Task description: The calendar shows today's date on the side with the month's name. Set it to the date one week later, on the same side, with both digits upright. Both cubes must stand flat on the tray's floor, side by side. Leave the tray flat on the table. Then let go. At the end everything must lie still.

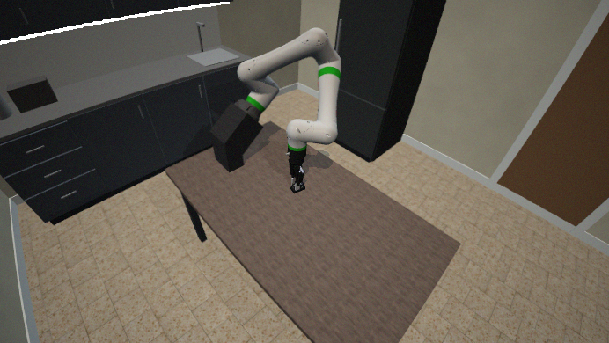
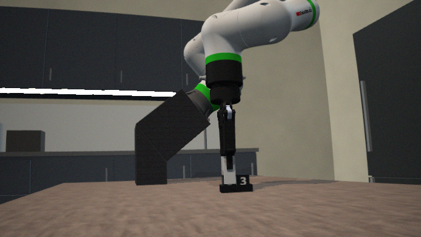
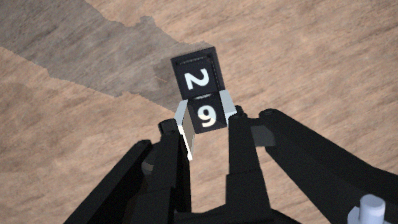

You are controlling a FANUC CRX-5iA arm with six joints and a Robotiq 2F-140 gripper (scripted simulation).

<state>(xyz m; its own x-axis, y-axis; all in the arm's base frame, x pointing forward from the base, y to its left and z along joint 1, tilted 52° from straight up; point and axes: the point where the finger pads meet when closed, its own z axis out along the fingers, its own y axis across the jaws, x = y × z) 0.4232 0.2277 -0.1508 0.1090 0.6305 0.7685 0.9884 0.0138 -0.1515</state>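
Now: hand 3 cm to the right of the cube and 3 cm above it. Also, from my hand: black tray 4 cm below, 2 cm to the left.
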